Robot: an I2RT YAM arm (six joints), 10 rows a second.
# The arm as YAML. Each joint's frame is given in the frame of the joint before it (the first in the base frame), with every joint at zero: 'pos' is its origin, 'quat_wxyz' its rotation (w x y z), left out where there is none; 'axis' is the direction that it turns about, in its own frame. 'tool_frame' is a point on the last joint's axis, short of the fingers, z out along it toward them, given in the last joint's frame.
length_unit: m
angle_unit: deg
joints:
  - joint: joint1
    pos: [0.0, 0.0, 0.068]
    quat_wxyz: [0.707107, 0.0, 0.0, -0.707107]
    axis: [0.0, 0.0, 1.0]
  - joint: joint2
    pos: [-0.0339, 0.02, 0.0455]
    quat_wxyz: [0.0, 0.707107, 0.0, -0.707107]
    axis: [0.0, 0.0, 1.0]
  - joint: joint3
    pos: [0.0, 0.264, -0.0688]
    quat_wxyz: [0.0, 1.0, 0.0, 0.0]
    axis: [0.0, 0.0, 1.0]
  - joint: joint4
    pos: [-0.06, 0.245, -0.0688]
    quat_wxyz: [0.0, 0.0, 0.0, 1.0]
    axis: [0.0, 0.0, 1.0]
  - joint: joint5
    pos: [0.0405, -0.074, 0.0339]
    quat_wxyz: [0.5, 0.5, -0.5, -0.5]
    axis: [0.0, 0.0, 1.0]
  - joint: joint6
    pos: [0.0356, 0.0, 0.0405]
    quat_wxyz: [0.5, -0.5, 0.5, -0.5]
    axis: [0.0, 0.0, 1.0]
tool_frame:
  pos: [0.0, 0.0, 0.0]
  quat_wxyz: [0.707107, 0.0, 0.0, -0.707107]
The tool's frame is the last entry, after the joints.
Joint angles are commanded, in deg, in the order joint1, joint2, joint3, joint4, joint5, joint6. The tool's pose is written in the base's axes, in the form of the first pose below.
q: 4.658 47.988 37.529 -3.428 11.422 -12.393
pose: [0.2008 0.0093 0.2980 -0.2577 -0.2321 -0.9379 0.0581 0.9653 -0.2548]
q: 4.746 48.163 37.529 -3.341 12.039 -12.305
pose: [0.2013 0.0093 0.2977 -0.2609 -0.2308 -0.9374 0.0667 0.9644 -0.2560]
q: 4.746 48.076 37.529 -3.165 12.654 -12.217
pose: [0.2010 0.0089 0.2983 -0.2587 -0.2287 -0.9385 0.0784 0.9634 -0.2563]
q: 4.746 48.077 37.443 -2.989 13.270 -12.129
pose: [0.2011 0.0085 0.2981 -0.2593 -0.2267 -0.9388 0.0893 0.9623 -0.2571]
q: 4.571 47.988 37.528 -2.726 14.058 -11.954
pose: [0.2009 0.0074 0.2994 -0.2553 -0.2220 -0.9410 0.1079 0.9607 -0.2559]
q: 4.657 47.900 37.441 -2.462 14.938 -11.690
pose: [0.2006 0.0071 0.2997 -0.2531 -0.2170 -0.9428 0.1232 0.9593 -0.2539]
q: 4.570 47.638 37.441 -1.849 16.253 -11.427
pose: [0.1998 0.0060 0.3017 -0.2428 -0.2102 -0.9470 0.1512 0.9561 -0.2510]
